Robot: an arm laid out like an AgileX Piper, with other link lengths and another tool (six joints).
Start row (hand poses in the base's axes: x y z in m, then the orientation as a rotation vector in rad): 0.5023 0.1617 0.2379 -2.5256 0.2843 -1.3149
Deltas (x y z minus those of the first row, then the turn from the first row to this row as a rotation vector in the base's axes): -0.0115 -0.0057 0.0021 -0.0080 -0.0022 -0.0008; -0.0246 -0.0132 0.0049 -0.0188 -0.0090 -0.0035; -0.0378 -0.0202 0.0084 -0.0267 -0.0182 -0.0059; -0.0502 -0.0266 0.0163 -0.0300 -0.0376 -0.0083; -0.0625 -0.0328 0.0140 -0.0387 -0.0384 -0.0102; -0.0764 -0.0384 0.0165 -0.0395 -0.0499 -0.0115; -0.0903 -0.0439 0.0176 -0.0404 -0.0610 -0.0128; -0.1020 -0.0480 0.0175 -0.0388 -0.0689 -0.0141; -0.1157 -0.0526 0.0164 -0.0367 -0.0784 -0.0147; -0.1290 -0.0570 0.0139 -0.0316 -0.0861 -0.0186; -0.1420 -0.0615 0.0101 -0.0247 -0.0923 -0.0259
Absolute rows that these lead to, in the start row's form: 0.4908 0.1560 0.2400 -2.5307 0.2802 -1.3216; 0.4777 0.1485 0.2428 -2.5351 0.2759 -1.3360; 0.4645 0.1415 0.2463 -2.5352 0.2724 -1.3519; 0.4521 0.1351 0.2542 -2.5238 0.2694 -1.3782; 0.4398 0.1289 0.2519 -2.5306 0.2665 -1.3840; 0.4259 0.1233 0.2544 -2.5227 0.2653 -1.3990; 0.4120 0.1178 0.2555 -2.5152 0.2640 -1.4134; 0.4003 0.1137 0.2554 -2.5080 0.2650 -1.4227; 0.3866 0.1091 0.2543 -2.4990 0.2650 -1.4335; 0.3733 0.1047 0.2518 -2.4896 0.2715 -1.4417; 0.3603 0.1002 0.2480 -2.4804 0.2838 -1.4486
